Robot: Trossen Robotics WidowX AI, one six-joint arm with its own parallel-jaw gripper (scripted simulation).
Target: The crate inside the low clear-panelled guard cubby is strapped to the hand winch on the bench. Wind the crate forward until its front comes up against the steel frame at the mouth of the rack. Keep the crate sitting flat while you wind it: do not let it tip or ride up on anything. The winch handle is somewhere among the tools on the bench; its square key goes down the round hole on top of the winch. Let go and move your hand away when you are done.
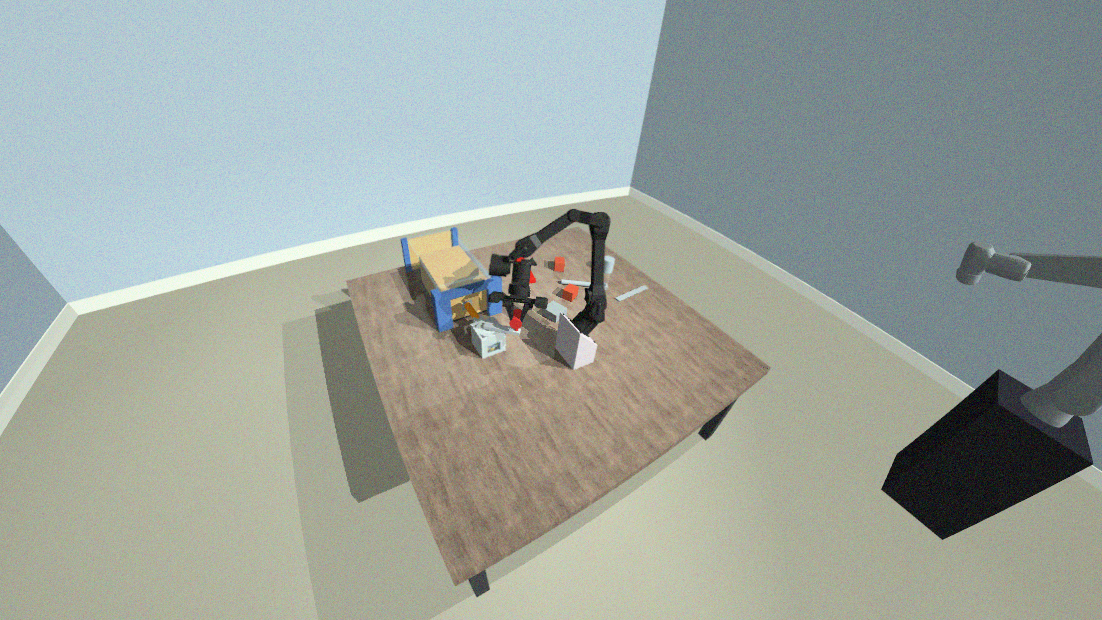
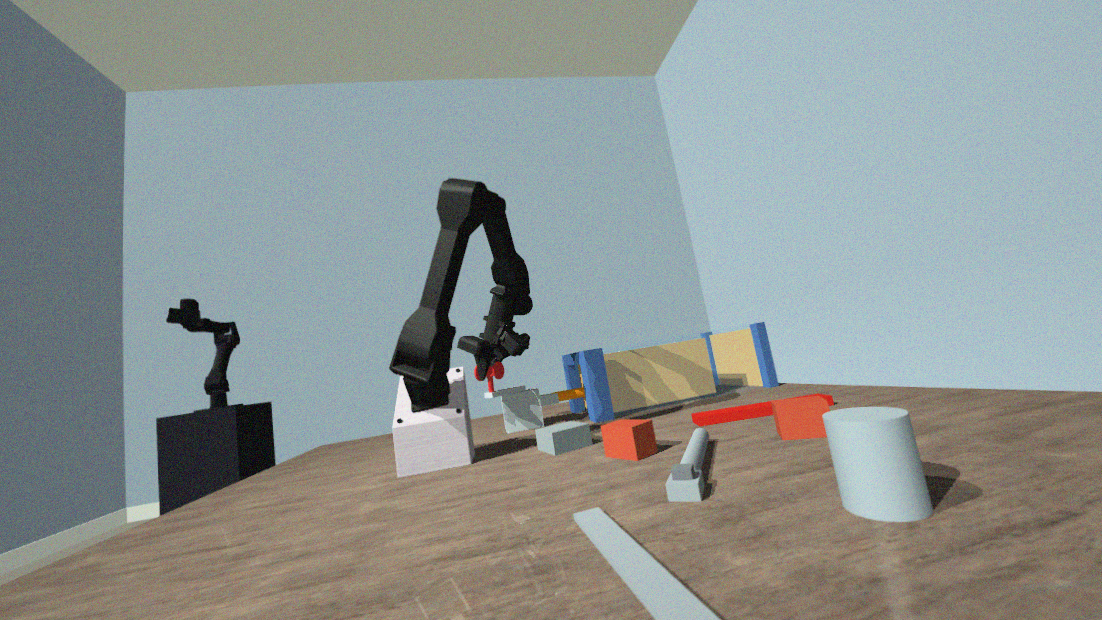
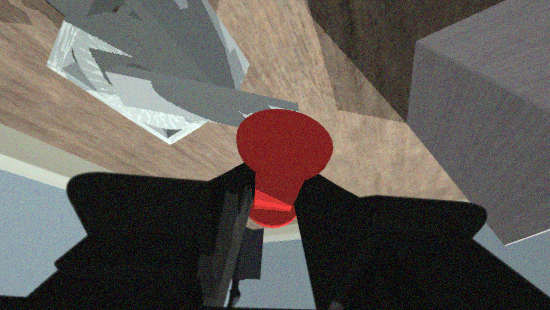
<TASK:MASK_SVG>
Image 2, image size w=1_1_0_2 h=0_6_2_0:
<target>my gripper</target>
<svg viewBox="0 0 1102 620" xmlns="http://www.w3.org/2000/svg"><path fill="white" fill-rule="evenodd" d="M513 318L502 317L489 312L488 316L483 318L487 322L484 333L479 334L480 338L475 336L462 336L459 338L457 348L474 355L480 380L484 381L485 377L487 378L488 369L495 362L502 362L504 358L511 355L514 357L521 356L524 350L529 348L530 336L527 333L518 335L519 333L513 331L513 327L516 324L512 322Z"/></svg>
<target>grey block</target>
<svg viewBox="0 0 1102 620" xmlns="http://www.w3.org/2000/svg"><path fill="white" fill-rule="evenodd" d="M590 426L587 423L569 421L536 429L538 450L558 455L593 445Z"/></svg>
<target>bolt-like tool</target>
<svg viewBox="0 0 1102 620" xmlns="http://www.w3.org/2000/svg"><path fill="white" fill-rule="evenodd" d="M704 428L694 430L681 463L674 464L671 469L671 474L665 484L669 501L701 502L704 489L701 468L709 442L709 433Z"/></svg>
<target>red bar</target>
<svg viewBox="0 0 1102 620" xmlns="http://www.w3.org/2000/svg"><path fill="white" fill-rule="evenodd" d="M773 412L771 401L691 413L693 423L705 426L771 416ZM802 396L820 396L827 400L828 406L834 405L832 396L822 394Z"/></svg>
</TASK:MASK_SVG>
